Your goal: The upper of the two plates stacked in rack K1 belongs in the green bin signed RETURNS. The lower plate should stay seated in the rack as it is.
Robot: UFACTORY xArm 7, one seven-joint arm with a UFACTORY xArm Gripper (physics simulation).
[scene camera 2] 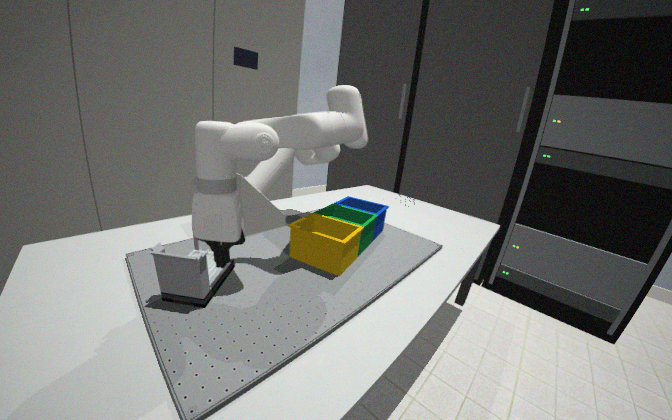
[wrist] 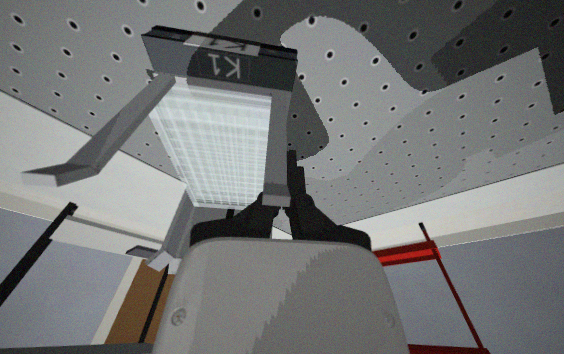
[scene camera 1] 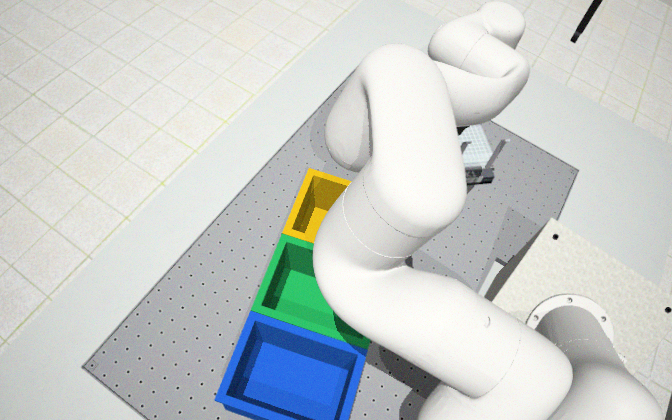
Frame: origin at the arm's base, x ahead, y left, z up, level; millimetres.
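Where they show: gripper, fingertip midpoint: (scene camera 2: 222, 264); arm's base, origin of the base link: (scene camera 2: 252, 191) (scene camera 1: 568, 334).
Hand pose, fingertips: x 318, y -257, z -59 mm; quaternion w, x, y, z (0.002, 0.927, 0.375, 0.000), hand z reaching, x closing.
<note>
Each offset is from my fingertips to the top centre of the thing. "pt": to the spot under its first point. Level surfaces: height alone.
Rack K1 @(27 mm back, 43 mm right, 73 mm up) (scene camera 1: 485, 176) (scene camera 2: 182, 275) (wrist: 272, 75) stands at the far end of the board, with grey upright posts and a dark base. A pale, gridded plate @(23 mm back, 49 mm right, 5 mm up) (scene camera 1: 477, 145) (scene camera 2: 197, 254) (wrist: 220, 145) lies in it; I cannot make out the boundary between upper and lower plate. My gripper (scene camera 2: 223, 262) (wrist: 283, 161) points down at one side of the rack, close beside a post, its black fingers together and empty. In scene camera 1 the arm hides the fingers. The green bin @(pt 97 mm ahead, 421 mm left, 53 mm up) (scene camera 1: 271, 274) (scene camera 2: 367, 237) stands in the middle of three bins, partly covered by the arm; its sign is not readable.
The yellow bin (scene camera 1: 300, 200) (scene camera 2: 315, 252) stands on the rack side of the green one, the blue bin @(pt 62 mm ahead, 548 mm left, 53 mm up) (scene camera 1: 237, 360) (scene camera 2: 381, 225) on the other. All stand on the perforated grey board @(47 mm down) (scene camera 1: 190, 290) (scene camera 2: 225, 350). The wrist view shows a red frame (wrist: 410, 254) in the background.
</note>
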